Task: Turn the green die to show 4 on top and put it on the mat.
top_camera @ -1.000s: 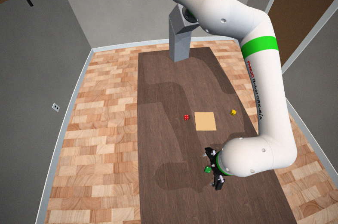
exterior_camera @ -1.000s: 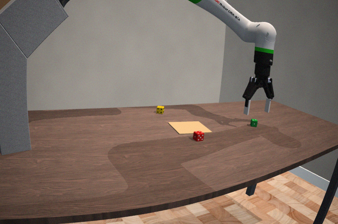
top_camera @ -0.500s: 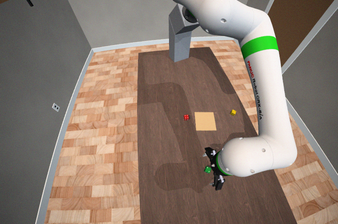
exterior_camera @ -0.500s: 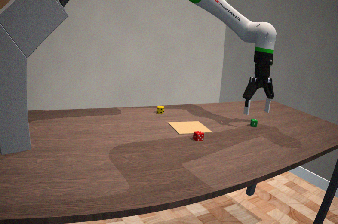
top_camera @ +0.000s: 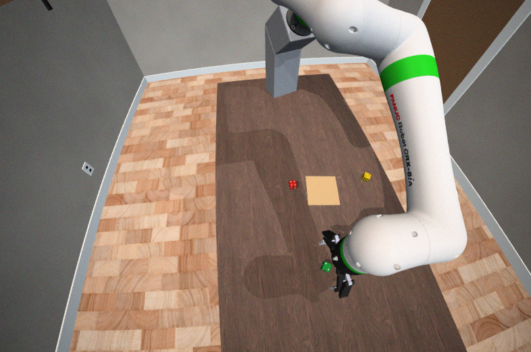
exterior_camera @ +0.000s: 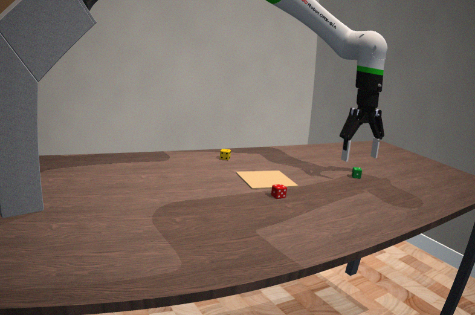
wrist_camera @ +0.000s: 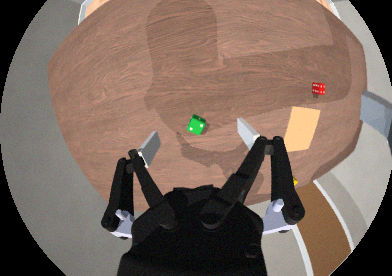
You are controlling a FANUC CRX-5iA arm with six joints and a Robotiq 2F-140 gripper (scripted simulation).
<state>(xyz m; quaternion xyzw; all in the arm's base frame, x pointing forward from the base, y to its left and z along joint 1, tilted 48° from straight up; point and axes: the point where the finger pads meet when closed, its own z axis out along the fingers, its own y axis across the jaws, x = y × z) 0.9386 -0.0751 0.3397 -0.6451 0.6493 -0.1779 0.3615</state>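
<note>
Right now my hand is 10 mm to the right of the green die and 60 mm above it. Round my hand: tan mat (310 mm behind, 40 mm to the left, 70 mm below); yellow die (370 mm behind, 260 mm to the left, 60 mm below); red die (340 mm behind, 90 mm to the right, 60 mm below).
</note>
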